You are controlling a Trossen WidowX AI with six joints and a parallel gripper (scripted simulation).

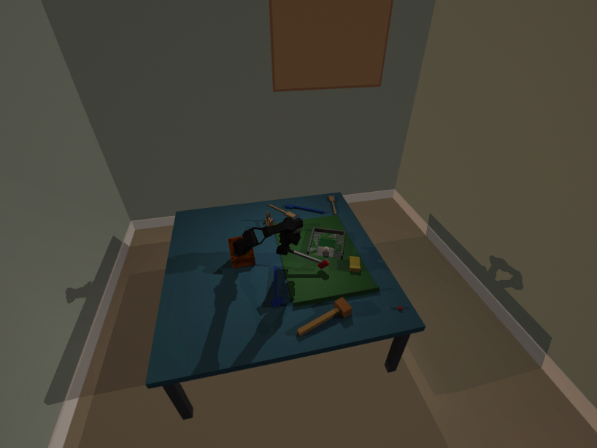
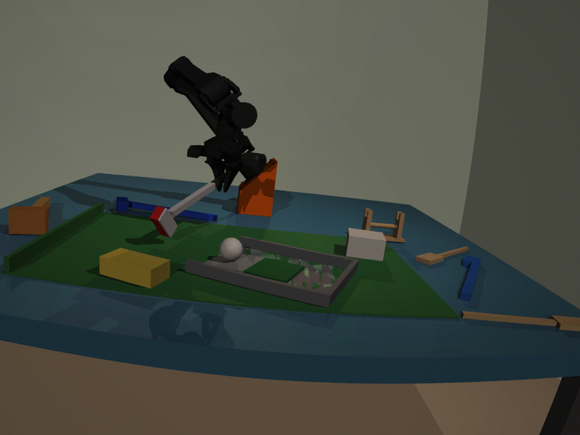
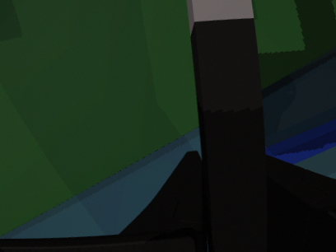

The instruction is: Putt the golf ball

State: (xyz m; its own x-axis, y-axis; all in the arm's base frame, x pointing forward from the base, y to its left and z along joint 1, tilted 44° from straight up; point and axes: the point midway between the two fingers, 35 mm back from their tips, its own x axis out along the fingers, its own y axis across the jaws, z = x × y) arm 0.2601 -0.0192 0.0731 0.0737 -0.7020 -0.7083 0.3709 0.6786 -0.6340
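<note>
My gripper tip is now 11 cm short of the red putter and 4 cm to the left of it. From my gripper tip the other things lie so: white golf ball: 26 cm ahead, 5 cm to the left, 6 cm below; then green mat: 22 cm ahead, 6 cm to the left, 9 cm below; then grey frame: 29 cm ahead, 16 cm to the left, 8 cm below.
</note>
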